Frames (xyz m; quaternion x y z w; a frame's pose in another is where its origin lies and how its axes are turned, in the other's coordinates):
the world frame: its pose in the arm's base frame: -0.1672 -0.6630 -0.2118 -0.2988 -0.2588 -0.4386 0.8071
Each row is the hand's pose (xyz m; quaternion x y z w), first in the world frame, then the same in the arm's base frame.
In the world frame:
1: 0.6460 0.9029 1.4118 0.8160 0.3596 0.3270 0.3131
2: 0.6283 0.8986 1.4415 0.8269 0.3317 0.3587 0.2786
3: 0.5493 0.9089 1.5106 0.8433 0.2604 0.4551 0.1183
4: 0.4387 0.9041 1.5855 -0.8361 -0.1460 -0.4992 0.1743
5: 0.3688 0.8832 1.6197 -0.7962 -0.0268 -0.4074 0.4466
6: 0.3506 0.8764 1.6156 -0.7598 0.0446 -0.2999 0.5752
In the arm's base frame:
1: 0.7029 0.3753 0.9675 0.6381 -0.0510 0.2303 0.7329
2: 0.6860 0.4043 0.9770 0.6368 -0.0599 0.2822 0.7151
3: 0.6461 0.5015 0.9681 0.6417 -0.0543 0.4558 0.6144
4: 0.5771 0.6137 0.9457 0.6617 -0.0546 0.6521 0.3659
5: 0.5201 0.6675 0.9270 0.6823 -0.0903 0.7227 0.0631
6: 0.5061 0.6717 0.9135 -0.6879 0.1308 -0.7043 0.1172

